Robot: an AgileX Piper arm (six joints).
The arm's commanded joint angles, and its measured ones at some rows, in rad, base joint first. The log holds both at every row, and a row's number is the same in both.
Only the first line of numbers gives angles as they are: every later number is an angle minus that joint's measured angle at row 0.
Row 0, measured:
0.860 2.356 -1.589 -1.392 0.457 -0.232
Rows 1 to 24, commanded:
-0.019 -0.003 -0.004 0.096 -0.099 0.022
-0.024 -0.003 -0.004 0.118 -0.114 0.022
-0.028 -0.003 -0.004 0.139 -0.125 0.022
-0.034 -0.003 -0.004 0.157 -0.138 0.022
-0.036 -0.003 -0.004 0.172 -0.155 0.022
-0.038 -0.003 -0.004 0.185 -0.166 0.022
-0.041 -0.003 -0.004 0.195 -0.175 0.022
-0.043 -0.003 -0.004 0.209 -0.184 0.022
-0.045 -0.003 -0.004 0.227 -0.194 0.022
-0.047 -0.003 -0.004 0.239 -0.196 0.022
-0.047 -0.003 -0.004 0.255 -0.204 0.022
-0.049 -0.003 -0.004 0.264 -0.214 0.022
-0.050 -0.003 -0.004 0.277 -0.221 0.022
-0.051 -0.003 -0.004 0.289 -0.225 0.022
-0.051 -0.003 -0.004 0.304 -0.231 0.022
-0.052 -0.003 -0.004 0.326 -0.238 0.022
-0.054 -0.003 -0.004 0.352 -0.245 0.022
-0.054 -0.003 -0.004 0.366 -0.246 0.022
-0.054 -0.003 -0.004 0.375 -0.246 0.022
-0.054 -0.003 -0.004 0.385 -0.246 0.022
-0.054 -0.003 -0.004 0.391 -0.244 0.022
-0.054 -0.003 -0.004 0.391 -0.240 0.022
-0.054 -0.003 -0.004 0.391 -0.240 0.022
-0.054 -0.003 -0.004 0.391 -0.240 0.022
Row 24, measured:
-0.054 -0.013 -0.010 0.347 -0.223 0.014
